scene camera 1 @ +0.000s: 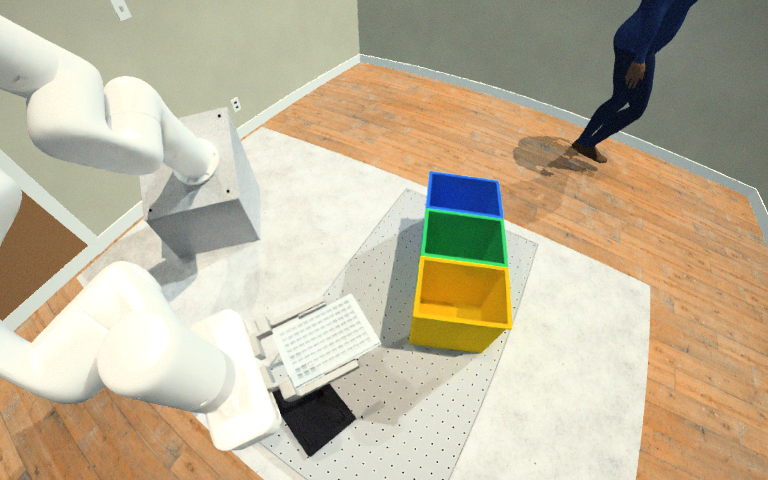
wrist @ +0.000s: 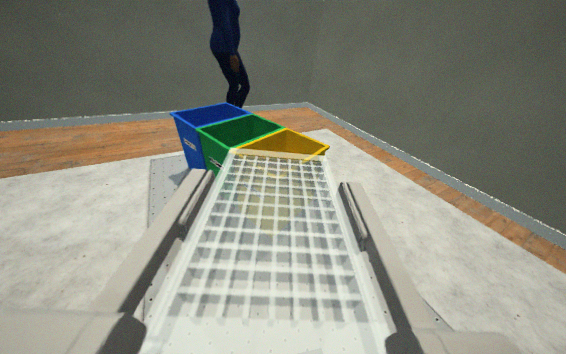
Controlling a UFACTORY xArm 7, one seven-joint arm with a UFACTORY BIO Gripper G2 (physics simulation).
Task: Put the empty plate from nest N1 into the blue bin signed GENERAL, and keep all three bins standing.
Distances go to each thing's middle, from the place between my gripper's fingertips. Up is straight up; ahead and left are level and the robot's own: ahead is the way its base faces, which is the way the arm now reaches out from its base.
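From my hand: black nest [scene camera 1: 316, 416], 28 cm below, 12 cm to the right, 3 cm behind; gridded plate [scene camera 1: 310, 346], 2 cm to the right, 1 cm behind.
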